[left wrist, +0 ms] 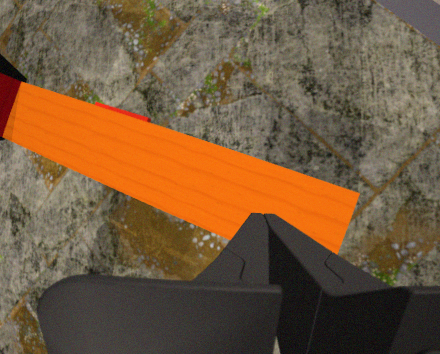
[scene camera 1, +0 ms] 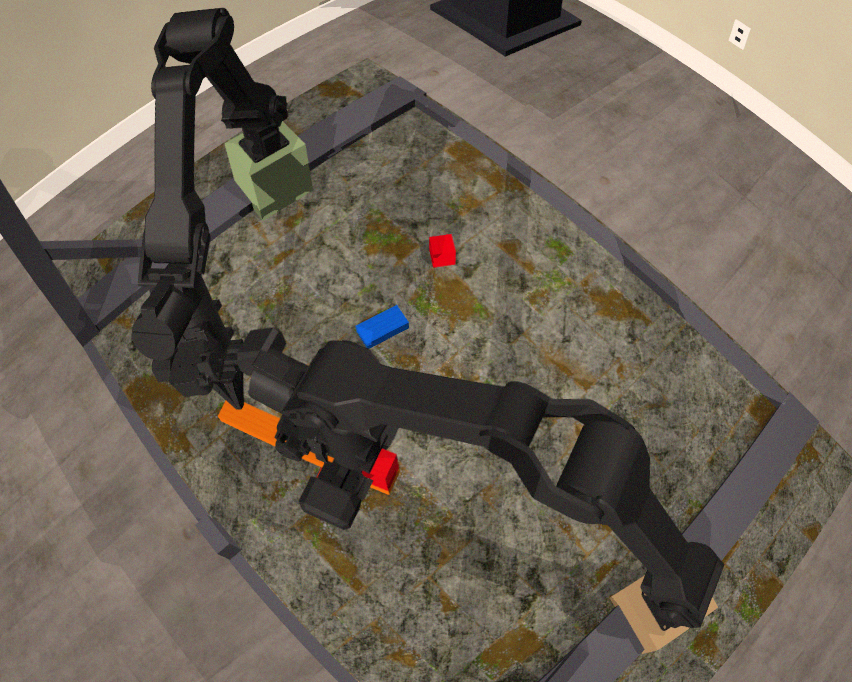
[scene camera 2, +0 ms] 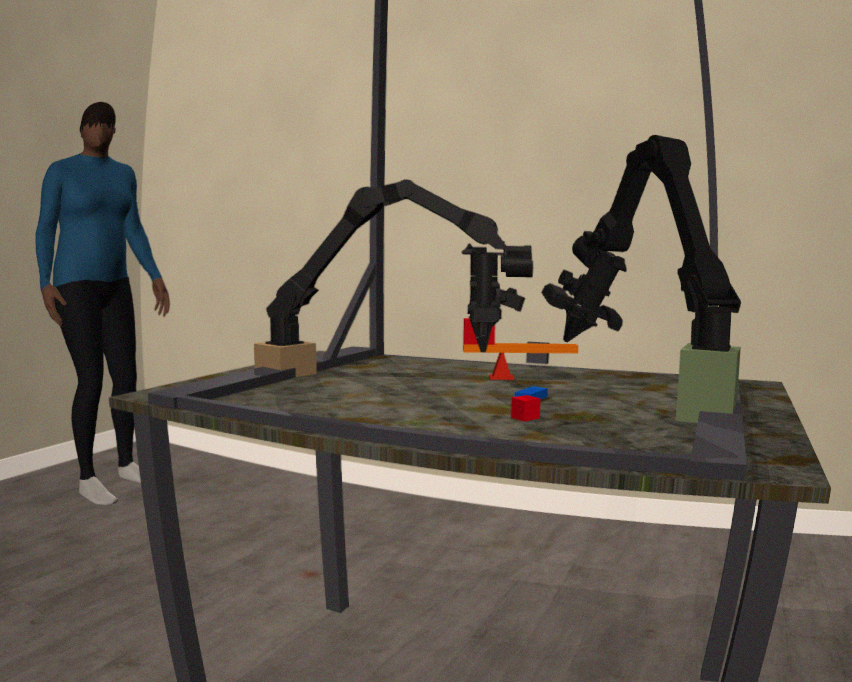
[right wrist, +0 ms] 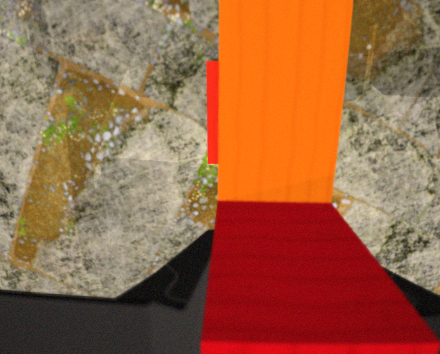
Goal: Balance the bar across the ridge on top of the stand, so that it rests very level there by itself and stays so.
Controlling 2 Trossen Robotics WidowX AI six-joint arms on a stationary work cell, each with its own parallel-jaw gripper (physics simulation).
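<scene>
The orange bar lies across the ridge of the red stand and looks about level in scene camera 2. A red block sits on one end of it. My right gripper is shut on the bar across its width, beside that block; its fingertips are partly hidden in the right wrist view. My left gripper is shut and empty, its tips close above the bar's other end.
A blue block and a second red block lie on the table. The right arm passes over the table near the blue block. A dark frame runs around the table top.
</scene>
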